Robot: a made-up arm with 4 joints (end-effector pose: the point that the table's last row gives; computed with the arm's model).
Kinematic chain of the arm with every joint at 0, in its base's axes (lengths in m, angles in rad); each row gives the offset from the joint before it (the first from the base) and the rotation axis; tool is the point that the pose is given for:
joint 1: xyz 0 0 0.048 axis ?
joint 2: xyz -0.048 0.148 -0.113 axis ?
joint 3: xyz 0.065 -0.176 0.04 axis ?
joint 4: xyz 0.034 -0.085 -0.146 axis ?
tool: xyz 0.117 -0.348 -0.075
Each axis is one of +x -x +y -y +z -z.
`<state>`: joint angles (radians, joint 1 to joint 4).
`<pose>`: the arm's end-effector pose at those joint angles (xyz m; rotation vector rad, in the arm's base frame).
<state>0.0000 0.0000 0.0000 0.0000</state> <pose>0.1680 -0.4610 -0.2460 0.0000 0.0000 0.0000</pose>
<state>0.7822 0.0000 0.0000 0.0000</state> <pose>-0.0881 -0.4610 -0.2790 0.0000 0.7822 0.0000</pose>
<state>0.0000 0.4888 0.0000 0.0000</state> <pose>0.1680 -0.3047 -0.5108 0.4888 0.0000 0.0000</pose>
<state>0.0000 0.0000 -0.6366 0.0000</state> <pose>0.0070 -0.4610 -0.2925 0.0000 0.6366 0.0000</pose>
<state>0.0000 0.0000 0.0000 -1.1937</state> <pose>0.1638 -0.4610 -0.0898 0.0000 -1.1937 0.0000</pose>
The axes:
joint 1: +y
joint 2: +x
joint 3: -y
joint 4: +y

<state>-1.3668 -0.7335 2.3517 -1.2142</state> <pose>-0.4330 -0.1791 0.0960 0.3587 1.2856 -0.7039</pose>
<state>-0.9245 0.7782 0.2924 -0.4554</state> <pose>0.6063 -0.2398 -0.1232 0.8688 -1.5786 0.0770</pose>
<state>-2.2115 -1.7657 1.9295 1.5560</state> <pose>-0.5397 0.3601 -0.0076 -1.3283 -1.7305 -1.7408</pose>
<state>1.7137 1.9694 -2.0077 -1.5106</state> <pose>-0.6390 0.4311 0.2032 1.8631 1.3470 -1.2975</pose>
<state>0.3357 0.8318 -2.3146 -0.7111</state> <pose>-0.3672 -0.2617 -0.4208 0.7813 1.8106 0.5744</pose>
